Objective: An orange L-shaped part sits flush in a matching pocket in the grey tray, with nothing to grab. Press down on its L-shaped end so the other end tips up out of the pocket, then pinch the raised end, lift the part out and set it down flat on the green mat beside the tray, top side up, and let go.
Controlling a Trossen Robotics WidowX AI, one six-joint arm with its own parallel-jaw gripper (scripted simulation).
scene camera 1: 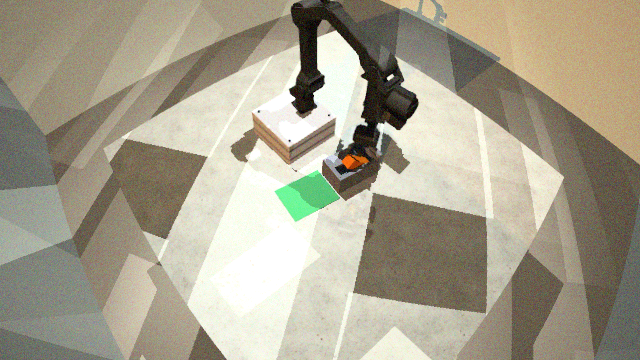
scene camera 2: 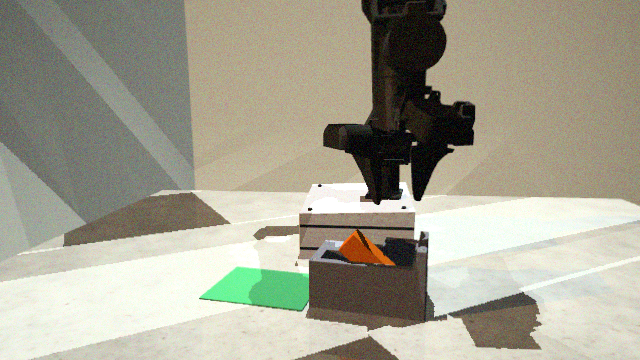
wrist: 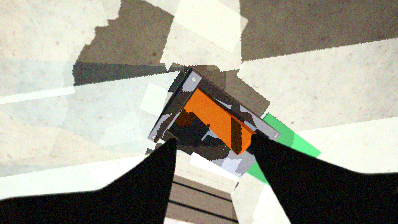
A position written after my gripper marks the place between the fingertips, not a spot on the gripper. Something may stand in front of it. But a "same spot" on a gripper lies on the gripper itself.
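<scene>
Scene camera 1 and scene camera 2 show my gripper; on the gripper, (scene camera 1: 368, 136) and (scene camera 2: 337, 125) are the same spot. On a green mat, (scene camera 1: 318, 191) and (scene camera 2: 285, 290) are the same spot. My gripper is visible in the wrist view (213, 141) too.
</scene>
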